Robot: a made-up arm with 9 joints. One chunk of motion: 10 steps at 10 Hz.
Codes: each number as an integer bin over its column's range. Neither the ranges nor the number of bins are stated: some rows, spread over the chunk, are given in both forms.
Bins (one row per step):
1: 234 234 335 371 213 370
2: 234 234 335 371 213 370
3: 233 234 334 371 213 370
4: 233 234 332 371 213 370
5: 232 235 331 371 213 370
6: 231 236 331 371 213 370
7: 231 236 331 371 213 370
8: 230 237 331 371 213 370
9: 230 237 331 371 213 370
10: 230 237 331 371 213 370
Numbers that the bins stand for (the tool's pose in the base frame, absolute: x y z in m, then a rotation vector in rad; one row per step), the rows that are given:
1: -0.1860 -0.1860 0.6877 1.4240 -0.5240 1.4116
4: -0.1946 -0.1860 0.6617 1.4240 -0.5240 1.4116
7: -0.2119 -0.1687 0.6531 1.4240 -0.5240 1.4116
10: -0.2206 -0.1600 0.6531 1.4240 -0.5240 1.4116
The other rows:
2: -0.1860 -0.1860 0.6877 1.4240 -0.5240 1.4116
3: -0.1946 -0.1860 0.6790 1.4240 -0.5240 1.4116
5: -0.2033 -0.1773 0.6531 1.4240 -0.5240 1.4116
6: -0.2119 -0.1687 0.6531 1.4240 -0.5240 1.4116
8: -0.2206 -0.1600 0.6531 1.4240 -0.5240 1.4116
9: -0.2206 -0.1600 0.6531 1.4240 -0.5240 1.4116

